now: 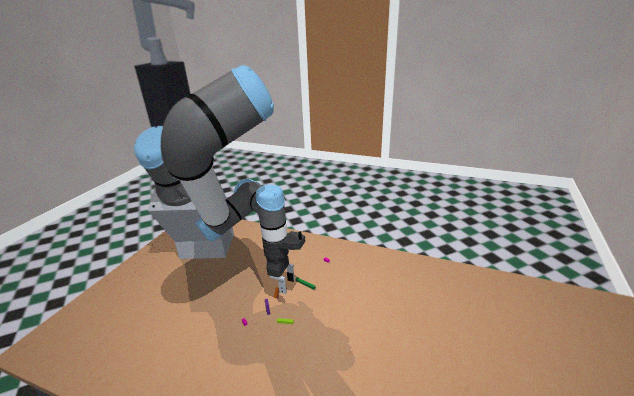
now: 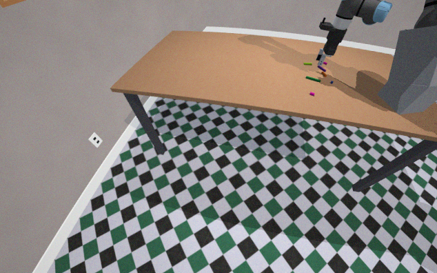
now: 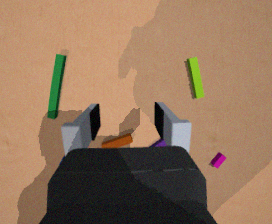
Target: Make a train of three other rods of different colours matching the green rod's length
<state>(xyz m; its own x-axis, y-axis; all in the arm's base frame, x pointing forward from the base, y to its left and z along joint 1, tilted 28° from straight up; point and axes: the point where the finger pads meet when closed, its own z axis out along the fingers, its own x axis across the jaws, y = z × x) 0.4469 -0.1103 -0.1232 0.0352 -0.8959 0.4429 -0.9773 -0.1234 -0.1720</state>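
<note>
Now: the blue rod 80 mm behind my hand, 90 mm to the left of it and 70 mm below it. The rest, counted from my hand: purple rod: 50 mm behind, 50 mm to the right, 70 mm below; then lime rod: 30 mm ahead, 80 mm to the right, 70 mm below; then orange rod: 50 mm behind, 10 mm to the left, 70 mm below.
</note>
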